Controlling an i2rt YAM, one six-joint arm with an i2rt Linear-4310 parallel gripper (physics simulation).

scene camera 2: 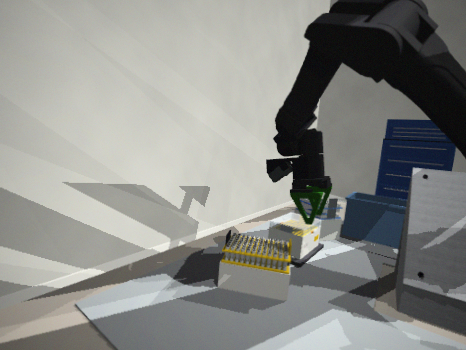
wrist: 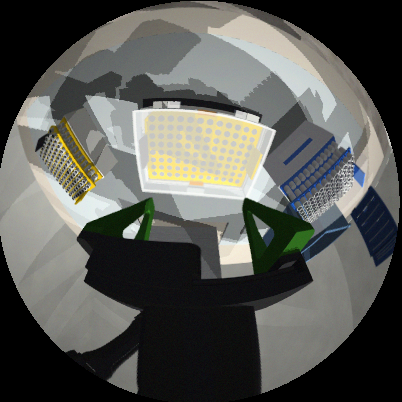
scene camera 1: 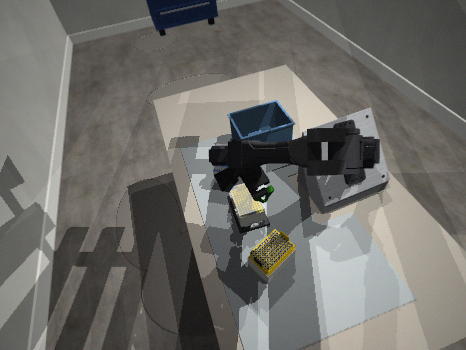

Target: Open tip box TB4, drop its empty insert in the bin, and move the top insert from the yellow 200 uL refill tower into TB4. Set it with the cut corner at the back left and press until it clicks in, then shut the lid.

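Observation:
Tip box TB4 (scene camera 1: 240, 212) (scene camera 2: 306, 242) (wrist: 195, 191) sits in a dark holder (scene camera 2: 311, 256) (wrist: 200, 104). Its clear lid looks shut over the yellow insert (scene camera 1: 247, 198) (wrist: 200, 150), whose holes look empty. My gripper (scene camera 2: 310, 220) (wrist: 197, 202) is open and empty, above and beside one long side of TB4. The yellow refill tower (scene camera 1: 263, 274) (scene camera 2: 252, 281) (wrist: 82, 131) stands apart from TB4, its top insert (scene camera 1: 272, 250) (scene camera 2: 257, 246) (wrist: 65, 167) full of tips. The blue bin (scene camera 1: 275, 134) (scene camera 2: 370, 220) (wrist: 327, 234) stands on TB4's other side. Whether the lid latch is free, I cannot tell.
A blue refill tower (scene camera 2: 330, 207) (wrist: 317, 185) stands between TB4 and the bin; my arm mostly hides it in scene camera 1. The grey robot base block (scene camera 1: 372, 187) (scene camera 2: 440, 240) stands at the right. A blue drawer cabinet (scene camera 1: 182, 16) (scene camera 2: 417, 160) (wrist: 375, 227) stands beyond the table.

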